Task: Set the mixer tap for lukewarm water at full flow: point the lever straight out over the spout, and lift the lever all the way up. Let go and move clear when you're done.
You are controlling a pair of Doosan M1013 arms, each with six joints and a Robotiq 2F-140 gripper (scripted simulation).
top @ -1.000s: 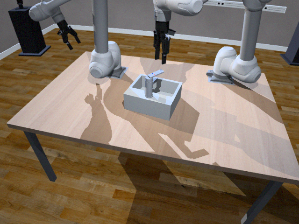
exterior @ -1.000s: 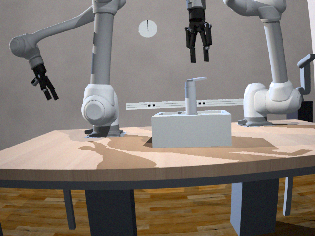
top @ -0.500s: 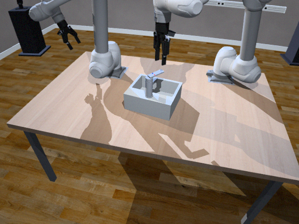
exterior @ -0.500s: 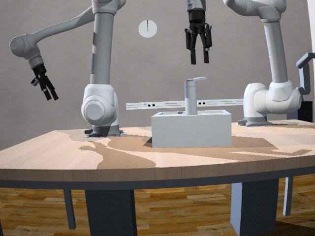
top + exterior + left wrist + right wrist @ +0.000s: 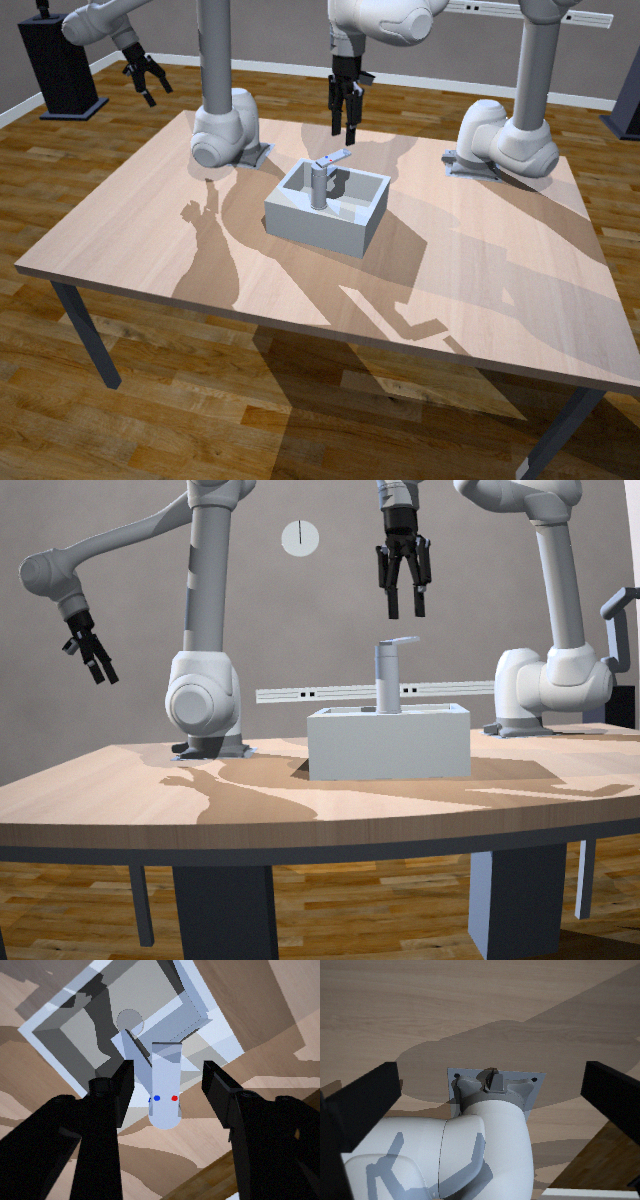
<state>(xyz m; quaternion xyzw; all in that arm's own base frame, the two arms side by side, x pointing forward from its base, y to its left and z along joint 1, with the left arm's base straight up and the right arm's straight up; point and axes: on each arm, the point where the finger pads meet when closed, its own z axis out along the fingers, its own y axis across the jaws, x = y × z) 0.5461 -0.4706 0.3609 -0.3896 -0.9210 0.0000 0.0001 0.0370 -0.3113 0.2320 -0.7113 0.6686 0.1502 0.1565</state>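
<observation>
Right now the flat lever is 8 cm below my left hand, 3 cm to the right of it and 2 cm ahead of it. Round my left hand: grey sink: 32 cm below, 7 cm behind, 3 cm to the right.
</observation>
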